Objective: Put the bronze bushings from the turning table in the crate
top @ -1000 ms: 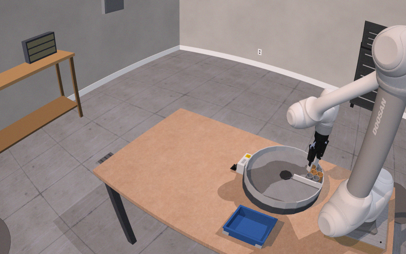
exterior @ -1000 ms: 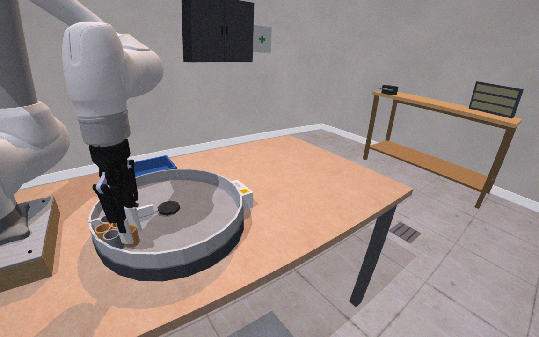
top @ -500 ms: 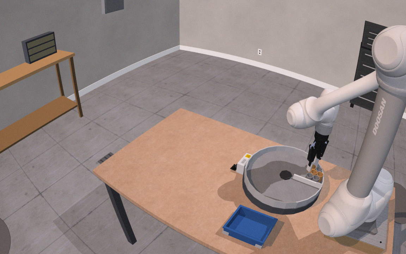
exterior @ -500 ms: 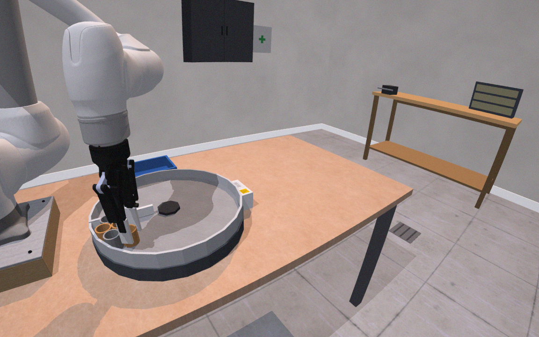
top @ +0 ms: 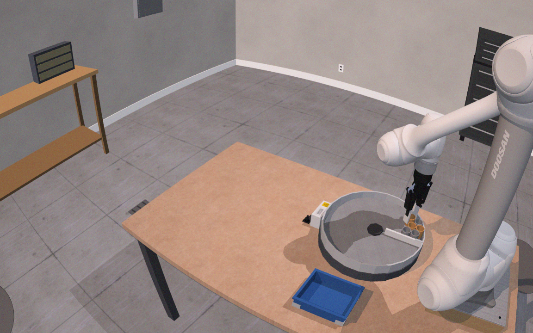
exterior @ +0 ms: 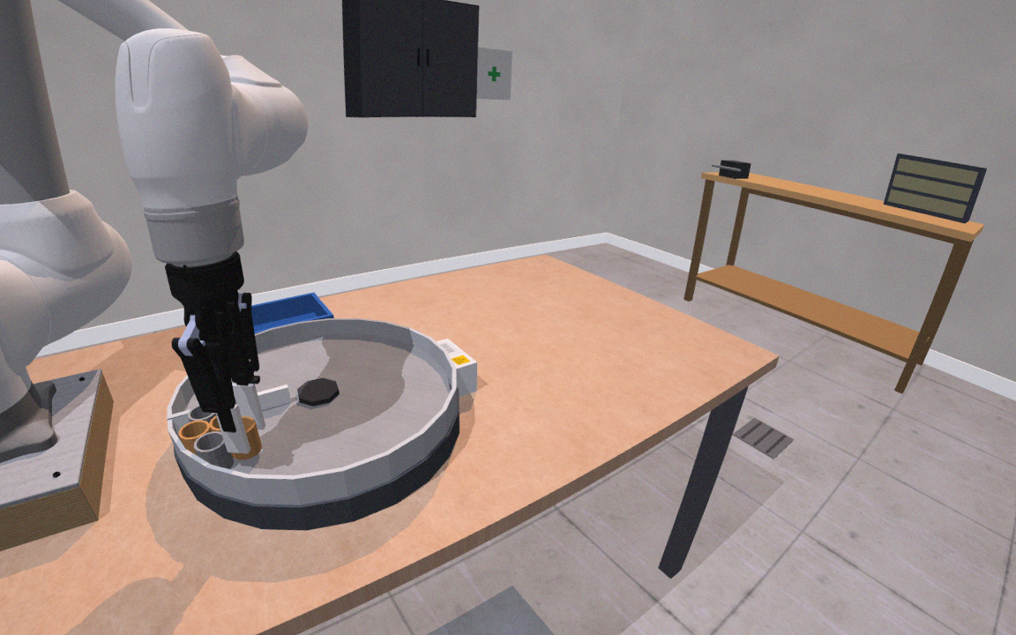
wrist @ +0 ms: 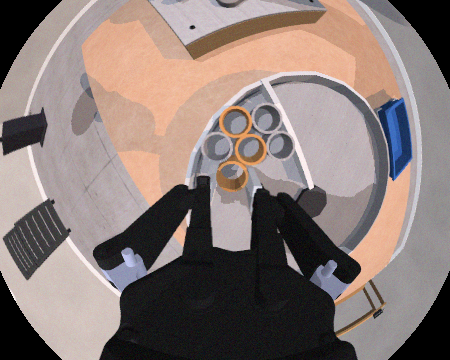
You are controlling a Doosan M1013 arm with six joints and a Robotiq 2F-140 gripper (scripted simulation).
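The blue crate lies 20 cm ahead of my hand, 42 cm to the left of it and 9 cm below it. The rest, counted from my hand: grey turning table 13 cm ahead, 8 cm to the left, 6 cm below.
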